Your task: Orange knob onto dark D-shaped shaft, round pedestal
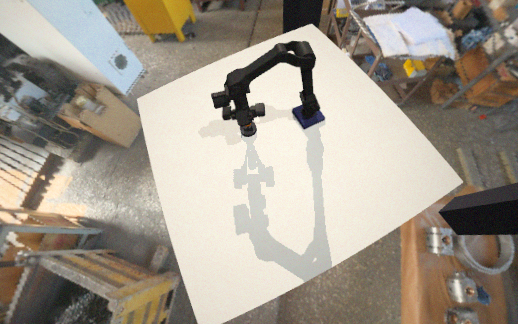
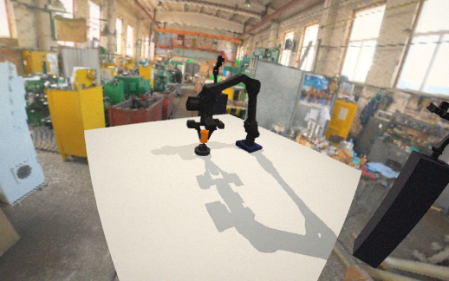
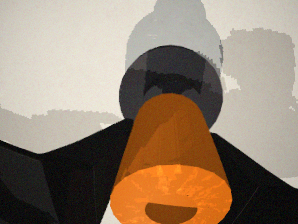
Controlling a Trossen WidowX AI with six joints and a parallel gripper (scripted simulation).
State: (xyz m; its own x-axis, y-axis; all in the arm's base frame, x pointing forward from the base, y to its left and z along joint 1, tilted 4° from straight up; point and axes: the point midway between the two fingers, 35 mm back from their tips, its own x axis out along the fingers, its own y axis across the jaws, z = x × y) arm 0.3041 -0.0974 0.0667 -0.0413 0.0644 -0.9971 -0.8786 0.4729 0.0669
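Right now my gripper tip is 2 cm below the orange knob. The rest, counted from my gripper tip: pedestal 4 cm below.
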